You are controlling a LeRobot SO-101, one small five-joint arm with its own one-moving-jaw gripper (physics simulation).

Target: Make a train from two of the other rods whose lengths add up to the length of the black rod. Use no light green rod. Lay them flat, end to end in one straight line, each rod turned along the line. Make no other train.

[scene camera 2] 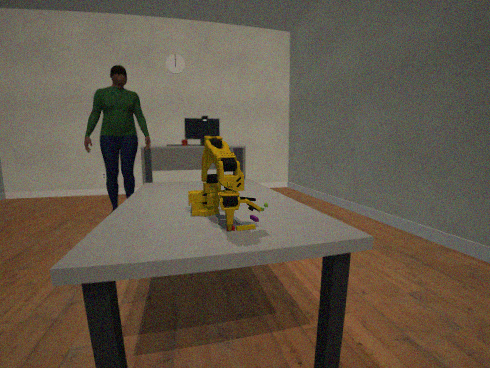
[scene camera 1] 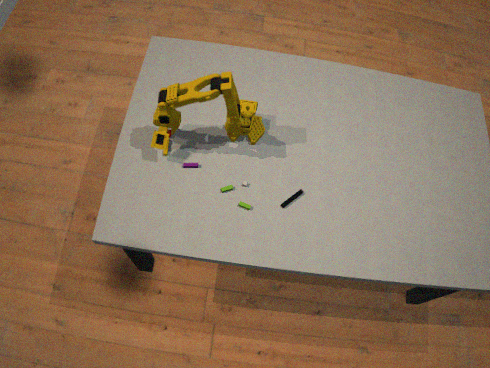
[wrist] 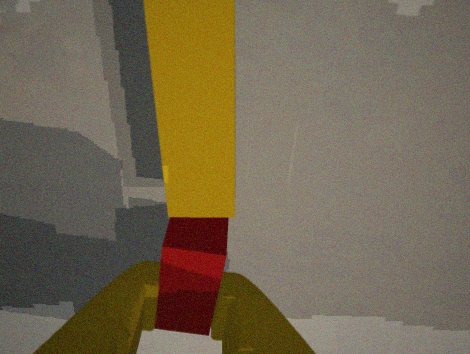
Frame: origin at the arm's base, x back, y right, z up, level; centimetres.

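Seen in the pictures: end effector, tool point: (scene camera 2: 229, 227) (scene camera 1: 171, 132) (wrist: 161, 287); arm's base, origin of the base link: (scene camera 2: 210, 211) (scene camera 1: 243, 135).
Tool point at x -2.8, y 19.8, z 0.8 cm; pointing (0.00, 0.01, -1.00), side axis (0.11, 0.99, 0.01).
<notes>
Pixels of each thing's top centre, then the offset from my tool point to it.
- red rod, middle of its top: (wrist: 187, 295) (scene camera 2: 230, 226) (scene camera 1: 169, 132) dz +0.4, dx -0.3, dy +0.5 cm
- yellow rod, middle of its top: (wrist: 190, 42) (scene camera 2: 245, 225) dz +0.3, dx -4.3, dy +0.5 cm
- black rod, middle of its top: (scene camera 1: 292, 197) dz +0.3, dx -14.1, dy -34.6 cm
- purple rod, middle of its top: (scene camera 1: 190, 164) (scene camera 2: 254, 216) dz +0.3, dx -8.8, dy -7.0 cm
- small white cube, middle of its top: (scene camera 1: 245, 183) dz +0.3, dx -11.9, dy -21.9 cm
My gripper (scene camera 1: 168, 134) (scene camera 2: 230, 228) (wrist: 184, 322) is low over the table, shut on a red rod (scene camera 1: 170, 132) (scene camera 2: 233, 229) (wrist: 191, 280); its jaws press on the rod's two sides. A yellow rod (scene camera 1: 166, 146) (scene camera 2: 246, 227) (wrist: 197, 110) lies flat beyond the red rod's far end. In the wrist view no gap shows between their ends, and they run nearly in one line; whether they touch, and whether the red rod rests on the table, I cannot tell. The black rod (scene camera 1: 292, 198) lies slanted, far to the right in scene camera 1.
A purple rod (scene camera 1: 190, 165) (scene camera 2: 254, 218) lies near the yellow rod. Two light green rods (scene camera 1: 227, 188) (scene camera 1: 245, 205) and a small white cube (scene camera 1: 245, 184) lie between the purple and black rods. The table's short edge (scene camera 1: 116, 155) is close beside the gripper.
</notes>
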